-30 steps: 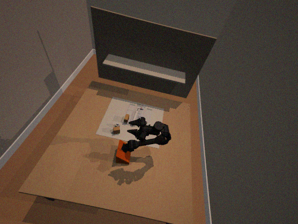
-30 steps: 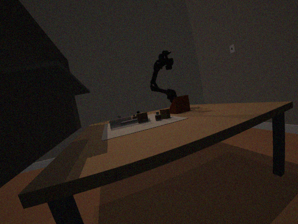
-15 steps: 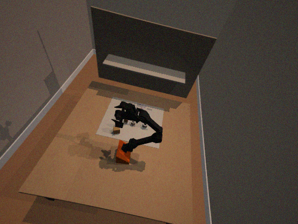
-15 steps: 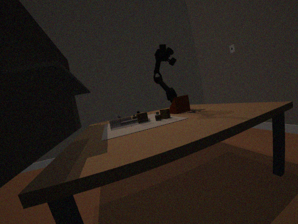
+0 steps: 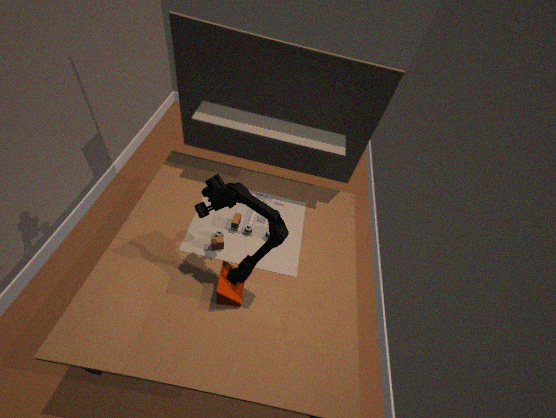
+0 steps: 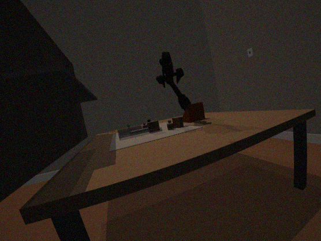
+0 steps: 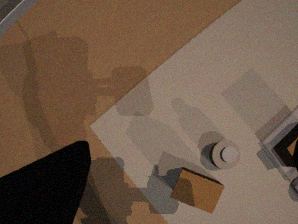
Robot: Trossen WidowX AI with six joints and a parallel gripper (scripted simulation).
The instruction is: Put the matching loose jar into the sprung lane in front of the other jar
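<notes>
My gripper tip is now 290 mm above the white mat, 180 mm short of it and 170 mm to the left of it. The rest, counted from my gripper tip: wall panel: 740 mm ahead, 130 mm to the right, 110 mm above; then lane: 280 mm ahead, 270 mm below, 200 mm to the right; then pusher plate: 240 mm below, 240 mm ahead, 200 mm to the right.
</notes>
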